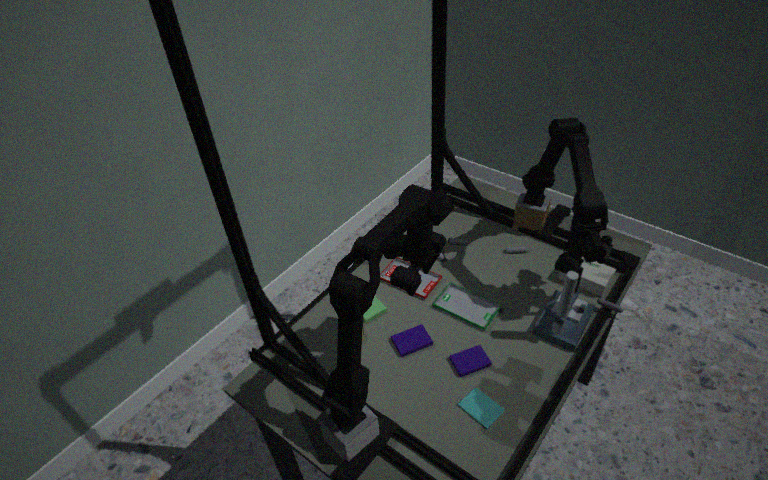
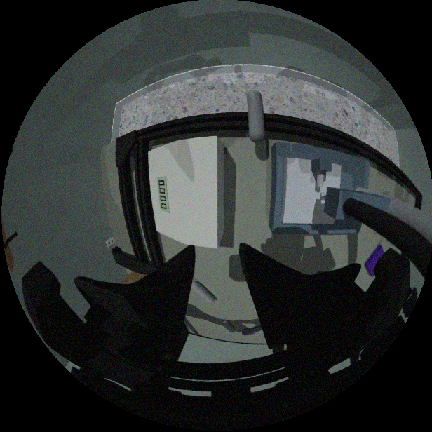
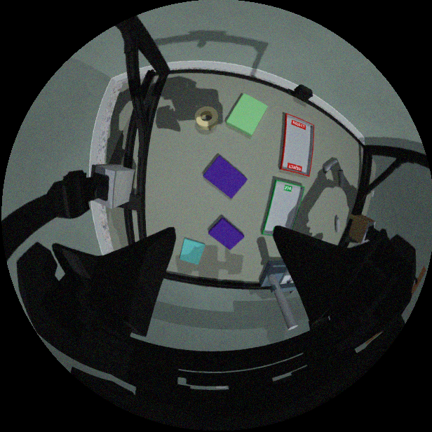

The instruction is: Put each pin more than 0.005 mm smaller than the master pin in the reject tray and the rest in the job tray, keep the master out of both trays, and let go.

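Seen in the pictures: right gripper, fingertip midpoint: point(image 1: 418, 284); left arm's base, link origin: point(image 1: 534, 199); right arm's base, link origin: point(image 1: 347, 416).
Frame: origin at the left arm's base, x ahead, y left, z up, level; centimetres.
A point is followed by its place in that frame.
Note:
My left gripper point(image 2: 216, 248) is partly open and empty, above the table beside the blue gauge point(image 1: 557, 333) {z -7.6, x 47.4, y 19.1 cm} point(image 2: 277, 187) point(image 3: 270, 274). My right gripper point(image 3: 225, 232) is open and empty, high above the table. A grey pin point(image 1: 514, 250) {z -9.7, x 16.8, y -1.1 cm} point(image 2: 204, 291) point(image 3: 337, 223) lies on the table. Two more pins, one of them point(image 2: 228, 325) point(image 3: 330, 165), lie in shadow near the reject tray. Another grey pin point(image 1: 609, 305) {z -7.6, x 31.4, y 30.7 cm} point(image 2: 255, 116) reaches over the table edge beside the gauge. The red reject tray point(image 1: 434, 287) {z -10.7, x 41.8, y -19.7 cm} point(image 3: 284, 142) and green job tray point(image 1: 458, 317) {z -10.1, x 50.8, y -8.5 cm} point(image 3: 269, 206) show no pins. Which pin is master is unclear.
A white display box point(image 1: 597, 277) {z -6.1, x 22.8, y 25.7 cm} point(image 2: 187, 190) stands beside the gauge. Two purple blocks point(image 1: 411, 340) {z -9.5, x 64.2, y -17.6 cm} point(image 3: 225, 176), a teal block point(image 1: 480, 407) {z -10.5, x 75.8, y 6.5 cm} point(image 3: 192, 251), a light green block point(image 1: 373, 310) {z -9.4, x 58.7, y -32.4 cm} point(image 3: 247, 114) and a brass ring point(image 3: 199, 124) are on the table.

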